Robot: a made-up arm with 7 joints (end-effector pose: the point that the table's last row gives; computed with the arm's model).
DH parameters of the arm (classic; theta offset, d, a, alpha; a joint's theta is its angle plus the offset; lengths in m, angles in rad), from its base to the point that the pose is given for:
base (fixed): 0 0 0 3.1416
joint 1: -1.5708 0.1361 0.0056 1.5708
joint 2: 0 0.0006 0.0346 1.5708
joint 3: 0 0.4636 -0.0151 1.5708
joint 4: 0 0.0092 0.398 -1.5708
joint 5: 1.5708 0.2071 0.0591 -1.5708
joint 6: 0 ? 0.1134 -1.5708
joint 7: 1.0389 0 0.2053 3.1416
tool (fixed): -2.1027 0.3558 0 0
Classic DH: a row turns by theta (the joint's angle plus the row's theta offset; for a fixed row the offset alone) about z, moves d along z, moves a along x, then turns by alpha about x.
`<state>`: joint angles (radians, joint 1 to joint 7).
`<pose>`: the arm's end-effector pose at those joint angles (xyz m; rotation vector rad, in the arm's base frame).
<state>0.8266 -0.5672 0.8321 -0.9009 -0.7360 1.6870 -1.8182</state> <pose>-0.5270 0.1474 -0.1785 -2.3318 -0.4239 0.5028</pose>
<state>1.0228 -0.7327 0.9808 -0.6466 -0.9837 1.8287 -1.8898</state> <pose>-0.4670 0.3190 -0.2306 -2.2249 -0.3332 -0.0442</pose>
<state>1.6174 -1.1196 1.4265 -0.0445 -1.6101 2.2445 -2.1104</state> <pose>-0.3192 0.6653 -0.2829 -1.8295 0.1788 -0.9714</pose>
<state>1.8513 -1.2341 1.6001 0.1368 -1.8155 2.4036 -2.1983</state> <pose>-0.2632 0.7490 -0.3569 -1.7344 0.4163 -1.1358</pose>
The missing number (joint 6, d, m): 0.2491
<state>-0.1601 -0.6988 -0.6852 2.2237 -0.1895 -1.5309 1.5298</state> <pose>0.1386 -0.5873 0.0444 1.5208 1.5343 0.6823</pose>
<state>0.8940 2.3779 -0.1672 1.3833 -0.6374 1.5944 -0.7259</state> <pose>0.0953 0.5805 -1.0038 -2.1841 -0.4402 0.2341</pose>
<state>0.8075 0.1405 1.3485 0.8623 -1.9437 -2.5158 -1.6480</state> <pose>-0.3246 -0.1147 0.5702 -3.0053 -0.2472 0.6437</pose>
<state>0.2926 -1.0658 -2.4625 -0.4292 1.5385 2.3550 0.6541</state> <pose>-0.0728 -0.2777 -0.0350 0.0952 -1.3515 -2.1567</pose>
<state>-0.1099 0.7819 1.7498 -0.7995 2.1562 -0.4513 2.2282</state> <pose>-0.8546 0.1454 0.0606 -1.0756 -0.6355 2.1090</pose>
